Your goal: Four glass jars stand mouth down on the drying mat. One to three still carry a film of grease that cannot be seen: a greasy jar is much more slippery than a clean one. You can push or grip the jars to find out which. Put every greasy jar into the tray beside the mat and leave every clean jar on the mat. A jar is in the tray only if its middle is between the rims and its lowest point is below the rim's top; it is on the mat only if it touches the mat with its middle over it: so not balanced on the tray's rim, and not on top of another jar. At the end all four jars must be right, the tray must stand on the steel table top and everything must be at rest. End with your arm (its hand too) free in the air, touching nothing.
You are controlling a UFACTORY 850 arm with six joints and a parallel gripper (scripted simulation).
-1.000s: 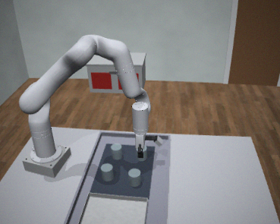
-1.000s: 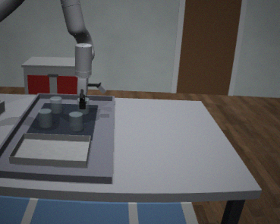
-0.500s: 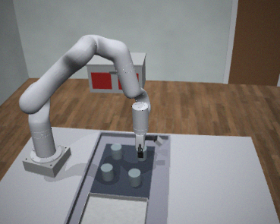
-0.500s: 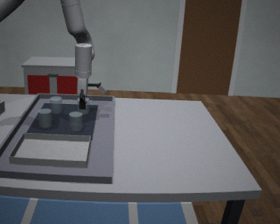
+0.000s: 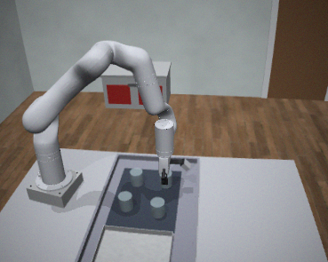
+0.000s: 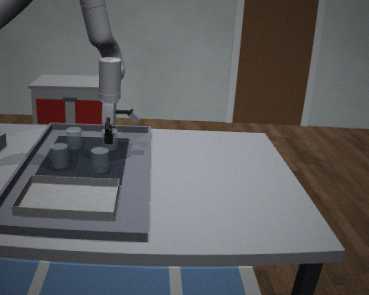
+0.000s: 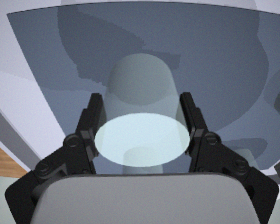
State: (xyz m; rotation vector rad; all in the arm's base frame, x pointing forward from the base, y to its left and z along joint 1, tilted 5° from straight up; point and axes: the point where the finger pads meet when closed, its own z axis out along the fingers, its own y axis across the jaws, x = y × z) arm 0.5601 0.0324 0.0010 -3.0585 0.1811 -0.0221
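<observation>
My hand is 130 mm past the white tray, 410 mm to the left of it and 40 mm above it. From my hand the other things lie so: dark drying mat: 90 mm behind, 90 mm to the right, 50 mm below.
</observation>
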